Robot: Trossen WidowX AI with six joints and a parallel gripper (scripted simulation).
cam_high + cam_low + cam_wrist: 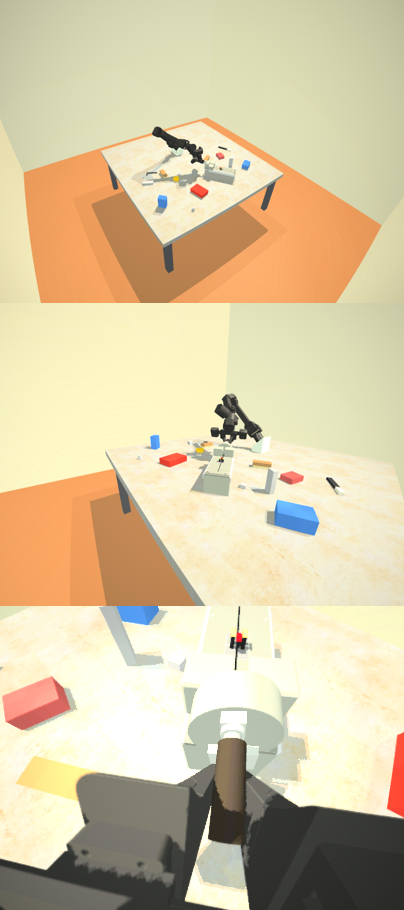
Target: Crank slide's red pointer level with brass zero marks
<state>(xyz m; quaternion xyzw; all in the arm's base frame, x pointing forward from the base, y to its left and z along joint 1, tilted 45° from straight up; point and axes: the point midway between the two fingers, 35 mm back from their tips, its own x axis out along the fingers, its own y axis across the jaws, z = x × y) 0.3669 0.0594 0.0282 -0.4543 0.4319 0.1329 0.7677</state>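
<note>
Now: the crank 10 mm above my gripper tip. Round my gripper tip: brown crank handle 20 mm above, 10 mm to the right, 10 mm behind; red pointer 130 mm ahead, 100 mm to the left, 10 mm below; yellow disc 260 mm to the right, 90 mm below, 30 mm behind.
</note>
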